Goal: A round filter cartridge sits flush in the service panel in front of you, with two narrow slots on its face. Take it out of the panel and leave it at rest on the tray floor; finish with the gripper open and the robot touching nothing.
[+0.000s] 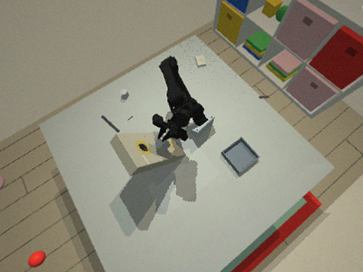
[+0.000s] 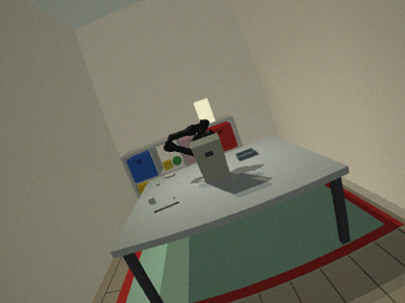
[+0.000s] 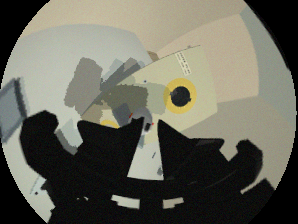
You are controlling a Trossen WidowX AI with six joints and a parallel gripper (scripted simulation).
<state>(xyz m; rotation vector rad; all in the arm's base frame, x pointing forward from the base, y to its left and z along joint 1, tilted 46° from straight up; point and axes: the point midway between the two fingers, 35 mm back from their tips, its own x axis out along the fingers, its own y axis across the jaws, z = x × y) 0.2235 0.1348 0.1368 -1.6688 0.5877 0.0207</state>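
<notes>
Now: gripper tip 1 cm short of the round grey filter cartridge, 1 cm to the left of it and 4 cm above it. Round my gripper tip: beige service panel (5 cm ahead, 5 cm below); small white cylinder (1 cm behind, 50 cm to the right, 20 cm below); grey tray (33 cm behind, 28 cm to the left, 21 cm below).
</notes>
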